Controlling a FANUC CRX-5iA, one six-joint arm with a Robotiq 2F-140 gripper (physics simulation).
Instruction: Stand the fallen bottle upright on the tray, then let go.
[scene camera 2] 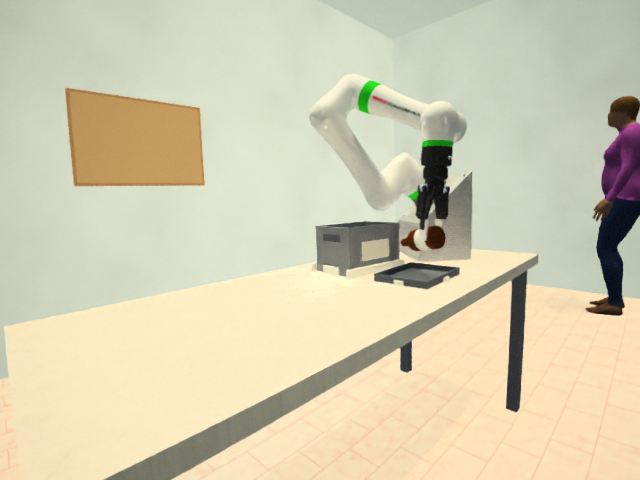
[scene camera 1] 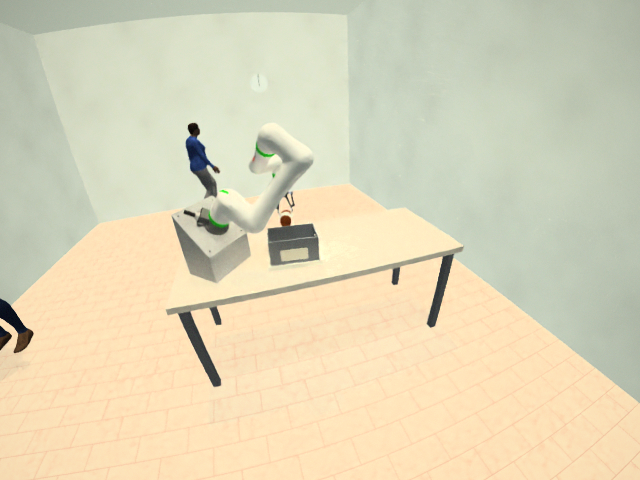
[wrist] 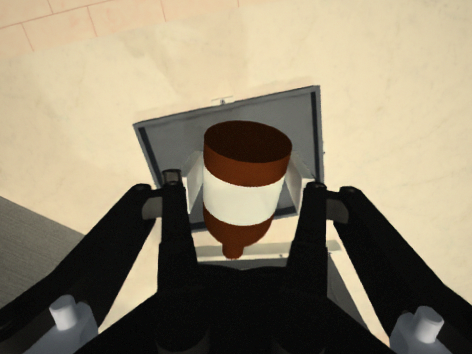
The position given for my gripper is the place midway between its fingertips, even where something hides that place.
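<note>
There's a brown bottle (scene camera 2: 436,238) here, and you'd find it in the wrist view (wrist: 244,165) too. My gripper (scene camera 2: 430,239) is there as well, and the wrist view (wrist: 244,165) also has that gripper in it.
</note>
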